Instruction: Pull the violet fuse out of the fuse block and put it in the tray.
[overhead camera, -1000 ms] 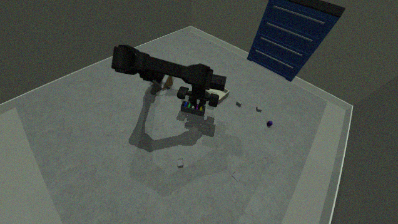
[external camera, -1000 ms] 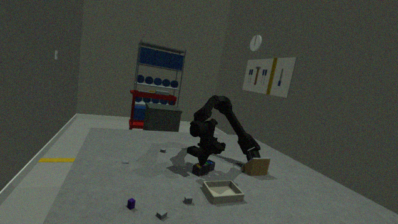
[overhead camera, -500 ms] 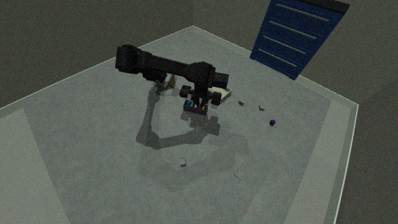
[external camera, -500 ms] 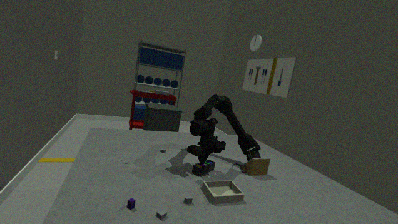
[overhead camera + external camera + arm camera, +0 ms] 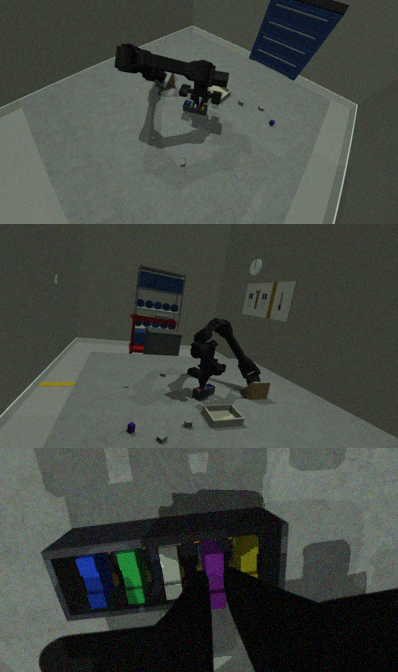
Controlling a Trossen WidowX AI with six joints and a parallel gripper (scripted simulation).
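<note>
Now: the yellow fuse 20 mm ahead of my gripper tip, 10 mm to the left of it and 20 mm below it. Also, from my gripper tip: violet fuse: 10 mm below; then white fuse: 20 mm behind, 10 mm to the right, 20 mm below; then green fuse: 30 mm behind, 20 mm to the right, 20 mm below.
</note>
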